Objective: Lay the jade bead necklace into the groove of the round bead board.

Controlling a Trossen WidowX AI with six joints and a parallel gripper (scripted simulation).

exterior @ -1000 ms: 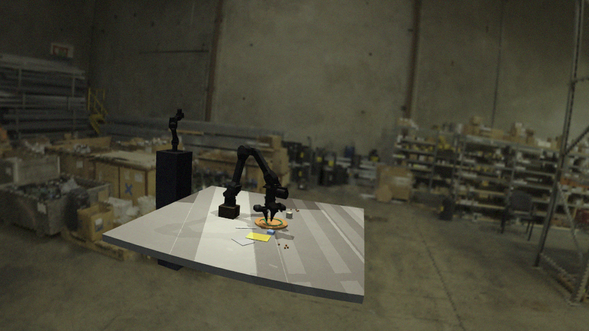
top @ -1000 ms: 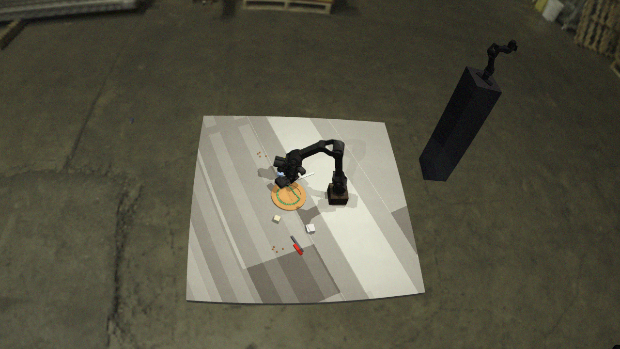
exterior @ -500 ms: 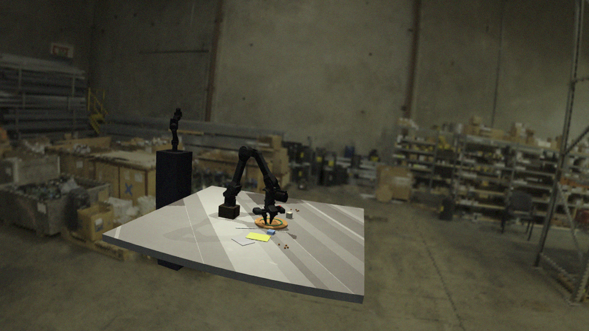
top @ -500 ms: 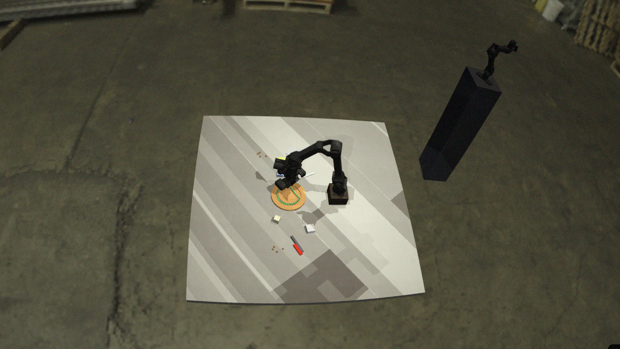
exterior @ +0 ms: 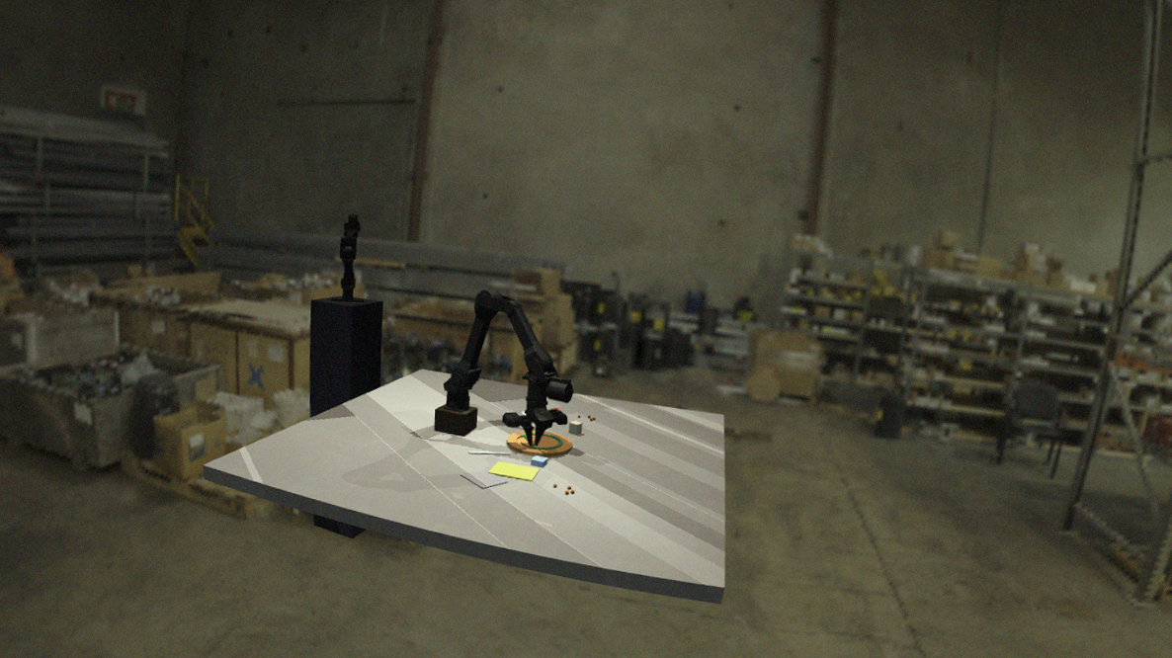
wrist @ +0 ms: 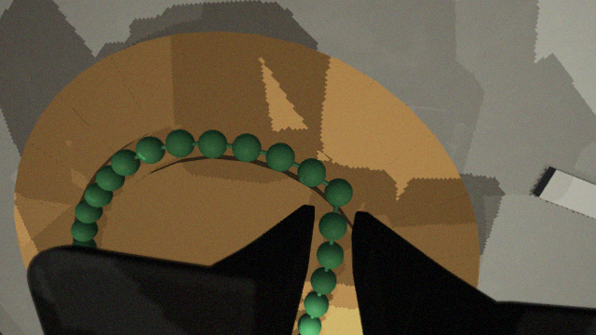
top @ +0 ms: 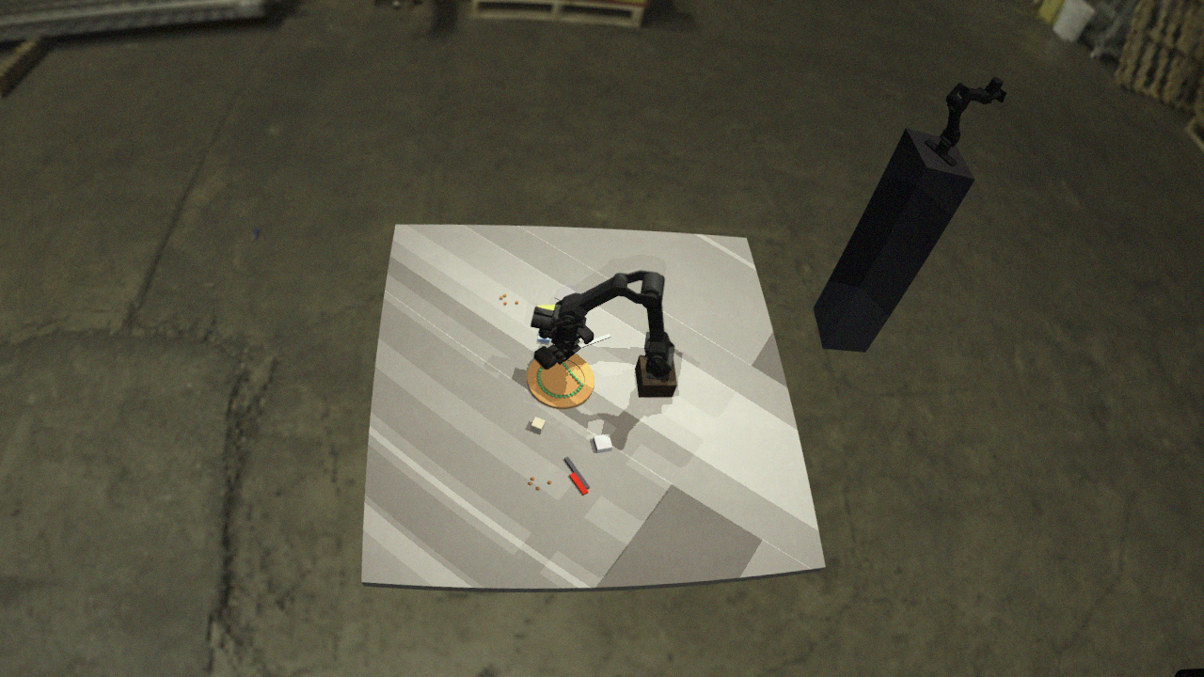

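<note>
The blue block is 10 cm to the right of my gripper tip, 5 cm ahead of it and 1 cm below it. Also, from my gripper tip: yellow pad: 18 cm to the right, 2 cm ahead, 1 cm below; white strip: 10 cm to the right, 10 cm behind, 1 cm below; cream cube: 23 cm to the left, 6 cm ahead.
</note>
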